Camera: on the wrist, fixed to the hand. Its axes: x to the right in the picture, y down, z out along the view.
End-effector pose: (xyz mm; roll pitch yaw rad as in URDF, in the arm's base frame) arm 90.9 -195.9 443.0 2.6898 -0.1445 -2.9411
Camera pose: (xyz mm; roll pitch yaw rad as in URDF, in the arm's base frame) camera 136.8 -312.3 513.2 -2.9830 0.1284 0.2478
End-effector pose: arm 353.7 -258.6 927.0 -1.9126 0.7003 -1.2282
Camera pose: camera 294.9 -348.6 1022.0 1.6045 -0.6519 1.9269
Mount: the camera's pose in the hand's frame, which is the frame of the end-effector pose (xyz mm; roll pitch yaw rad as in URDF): -11.5 -79.2 -119.1 -0.2995 -0.0061 3.0924
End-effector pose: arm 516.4 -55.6 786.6 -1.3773 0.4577 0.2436
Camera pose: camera 561.8 -180.5 840.9 1.0847 -0.4105 -2.9148
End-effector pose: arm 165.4 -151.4 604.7 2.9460 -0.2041 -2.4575
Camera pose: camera 253.8 -209.4 701.7 3.0477 0.2003 0.7345
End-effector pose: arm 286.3 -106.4 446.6 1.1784 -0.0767 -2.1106
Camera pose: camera 355.9 -145.4 327.3 -1.4787 0.0289 1.0178
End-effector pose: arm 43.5 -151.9 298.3 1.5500 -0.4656 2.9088
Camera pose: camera -9.3 -260.1 220.2 -1.8473 0.4163 -0.2272
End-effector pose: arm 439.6 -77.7 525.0 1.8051 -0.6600 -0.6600
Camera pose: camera 538.6 15.3 478.9 -2.0921 0.6135 2.5028
